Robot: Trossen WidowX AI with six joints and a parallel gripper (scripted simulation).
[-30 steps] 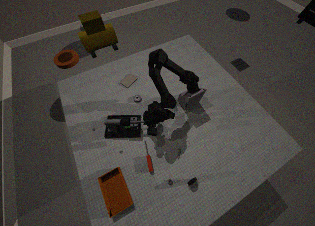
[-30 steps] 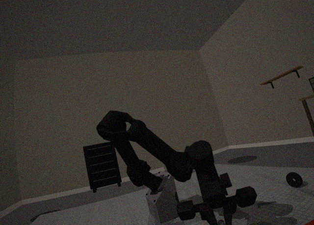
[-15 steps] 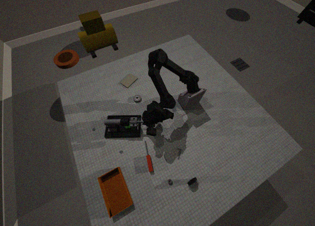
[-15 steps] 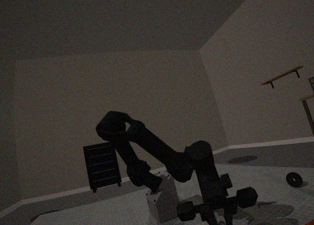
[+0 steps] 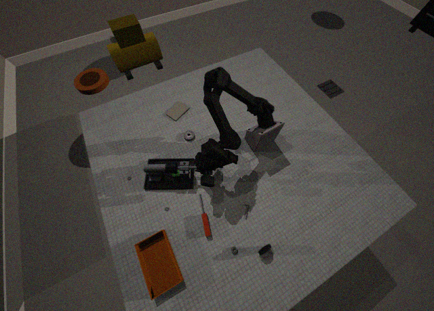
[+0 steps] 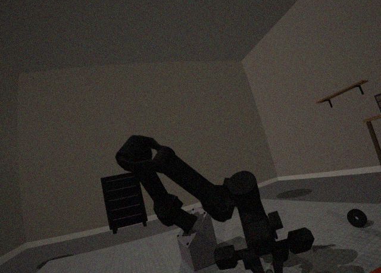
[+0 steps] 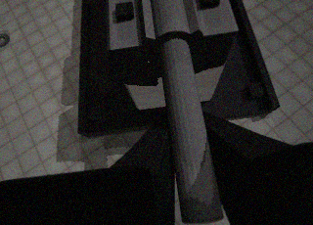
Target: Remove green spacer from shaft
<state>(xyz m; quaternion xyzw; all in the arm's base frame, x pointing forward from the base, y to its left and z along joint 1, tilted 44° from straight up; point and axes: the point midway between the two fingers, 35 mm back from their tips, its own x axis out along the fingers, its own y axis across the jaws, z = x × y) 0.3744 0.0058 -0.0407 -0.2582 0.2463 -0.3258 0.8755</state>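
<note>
Right now my gripper tip is 9 cm short of the dark spacer, 4 cm to the left of it and 2 cm below it. From my gripper tip the other things lie so: green spacer 9 cm ahead, 4 cm to the right, 4 cm below; then grey shaft 4 cm ahead, 2 cm to the right, 2 cm above; then orange tray 29 cm ahead, 27 cm to the left, 5 cm below.
</note>
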